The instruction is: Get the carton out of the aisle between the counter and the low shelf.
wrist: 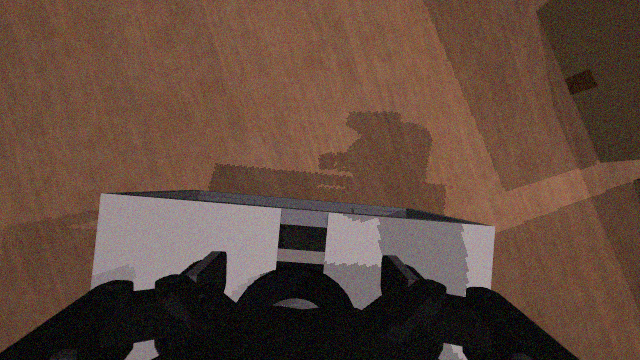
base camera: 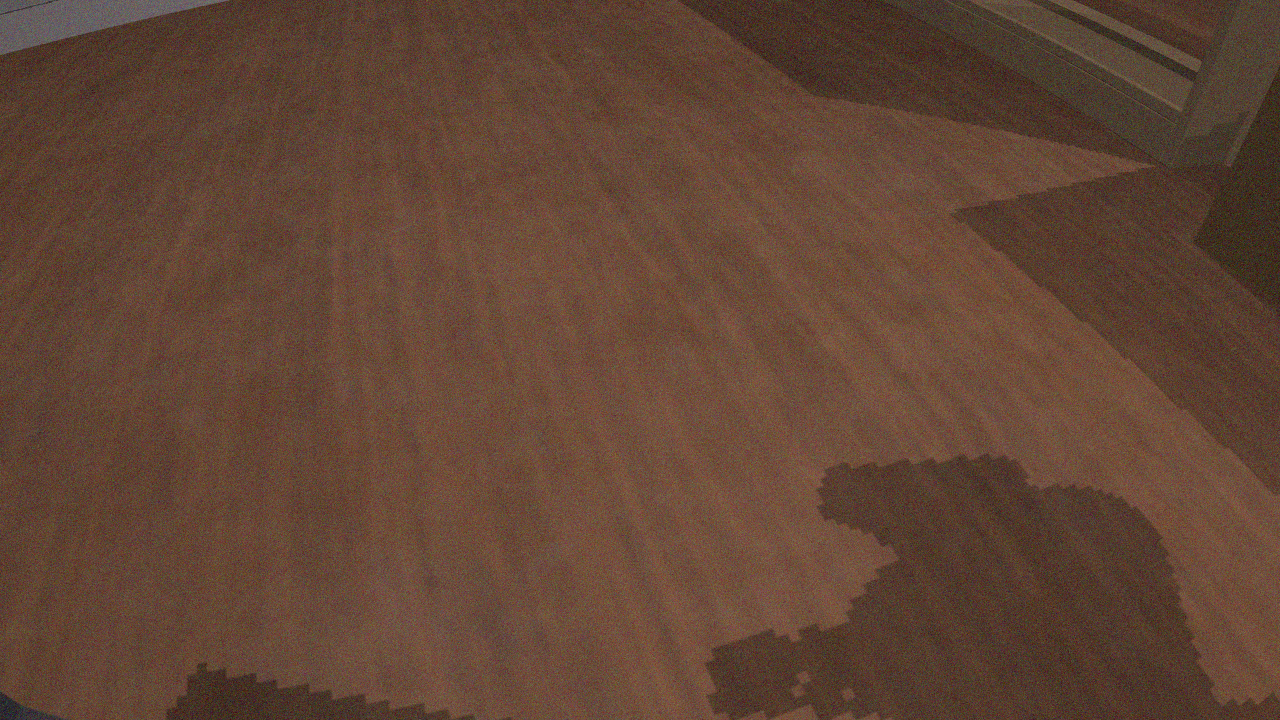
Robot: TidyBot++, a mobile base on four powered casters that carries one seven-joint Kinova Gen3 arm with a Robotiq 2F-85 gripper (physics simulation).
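Frame: origin at the arm's base, x right, y ahead, z up, level; millimetres.
Where they show: gripper, between the fingertips: (wrist: 304, 270).
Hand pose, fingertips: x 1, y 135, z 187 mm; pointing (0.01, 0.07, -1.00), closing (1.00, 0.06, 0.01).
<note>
After its pixels a point has its place.
The carton does not show in the base camera view or in the wrist view. My gripper (wrist: 304, 270) {z 187, x 1, y 135 mm} is open, with its two black fingers wide apart and nothing between them. It hangs over the white, flat-topped body of my own base (wrist: 190, 225) {z -14, x -139, y 121 mm}, which carries a dark slot in its middle. I cannot tell which pieces of furniture in view are the counter or the low shelf.
A greenish-beige frame (base camera: 1056, 71) {z -358, x 587, y 1144 mm} with a low rail and an upright stands at the upper right of the base view. A dark panel (base camera: 1248, 214) {z -333, x 610, y 685 mm} (wrist: 610, 120) {z -329, x 754, y 416 mm} is at the right. A pale strip (base camera: 80, 19) {z -363, x -1329, y 1455 mm} crosses the upper left corner. Shadows lie on the wooden floor (base camera: 537, 313) {z -396, x -97, y 518 mm}.
</note>
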